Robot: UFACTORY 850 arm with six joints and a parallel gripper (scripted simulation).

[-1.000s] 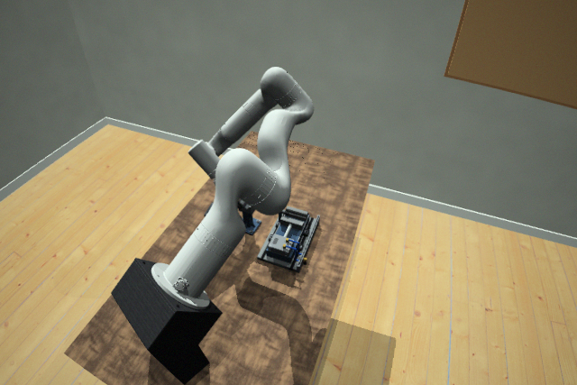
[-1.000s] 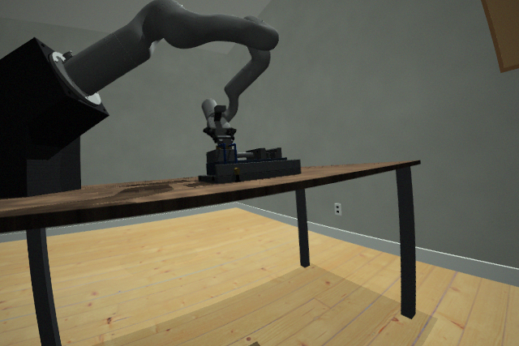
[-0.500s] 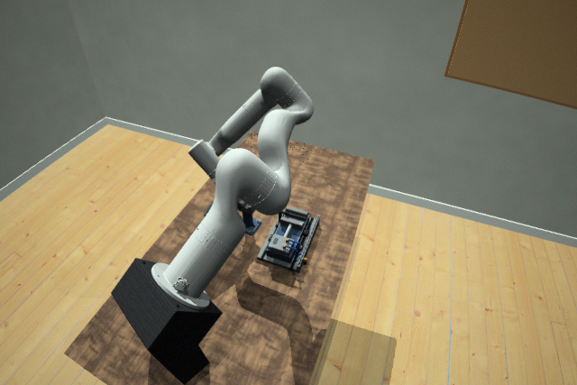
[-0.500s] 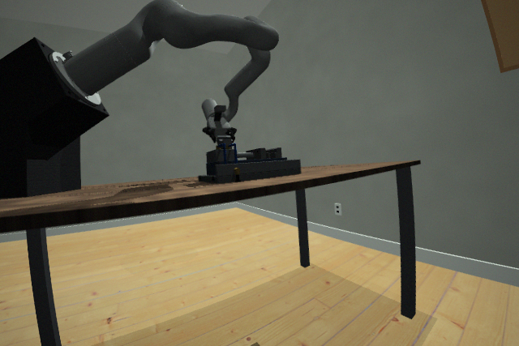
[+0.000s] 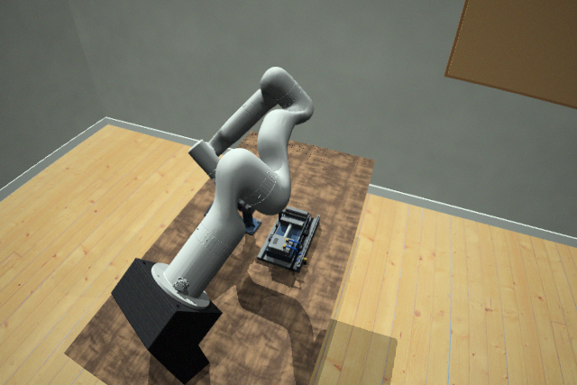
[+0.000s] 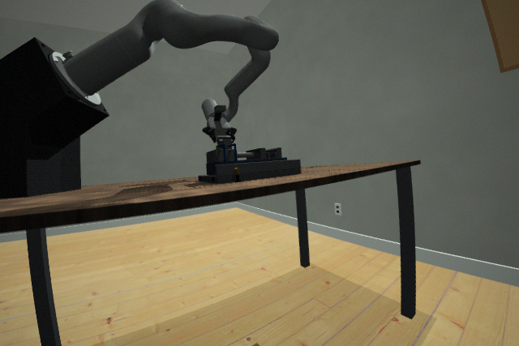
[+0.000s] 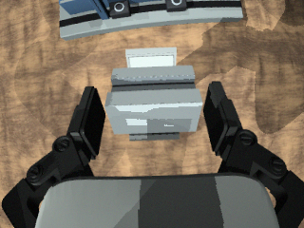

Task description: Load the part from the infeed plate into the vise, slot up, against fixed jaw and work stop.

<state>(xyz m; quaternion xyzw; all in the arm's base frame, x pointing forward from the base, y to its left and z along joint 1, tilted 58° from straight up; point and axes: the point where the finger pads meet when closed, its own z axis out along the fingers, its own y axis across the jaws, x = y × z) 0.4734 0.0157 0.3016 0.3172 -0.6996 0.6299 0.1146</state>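
My hand is 1 cm to the left of the part, 1 cm past it and 1 cm above it. Round my hand: work stop 18 cm to the right, 8 cm below, 3 cm behind; then moving jaw 20 cm to the right, 9 cm below, 8 cm behind; then V-block post 11 cm below, 1 cm to the right, 1 cm behind.
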